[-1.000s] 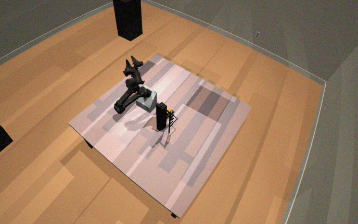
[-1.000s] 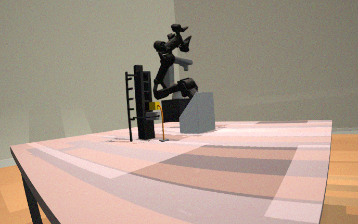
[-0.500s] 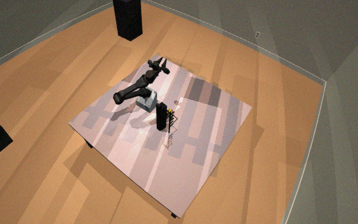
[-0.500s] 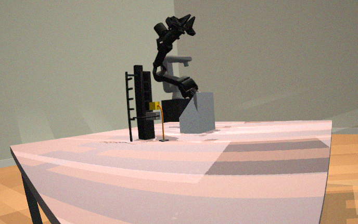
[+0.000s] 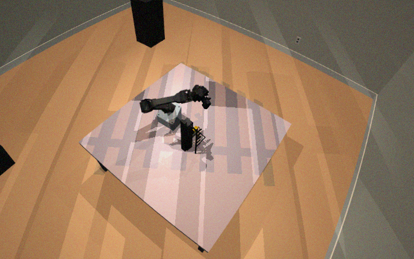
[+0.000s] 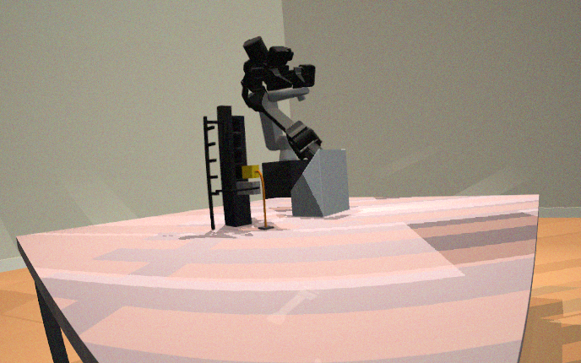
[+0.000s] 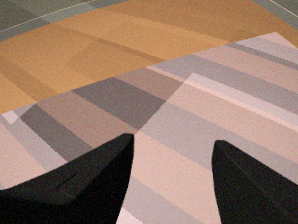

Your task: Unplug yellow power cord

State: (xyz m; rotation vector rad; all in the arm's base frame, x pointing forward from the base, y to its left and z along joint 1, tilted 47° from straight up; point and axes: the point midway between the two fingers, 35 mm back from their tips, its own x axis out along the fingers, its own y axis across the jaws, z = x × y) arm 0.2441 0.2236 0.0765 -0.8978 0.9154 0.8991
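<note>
Right now the yellow plug is 10 mm ahead of my gripper tip, 200 mm to the right of it and 190 mm below it. Round my gripper tip: dark foot: 10 mm ahead, 130 mm to the right, 350 mm below; black ladder-like rack: 80 mm ahead, 270 mm to the right, 200 mm below.
</note>
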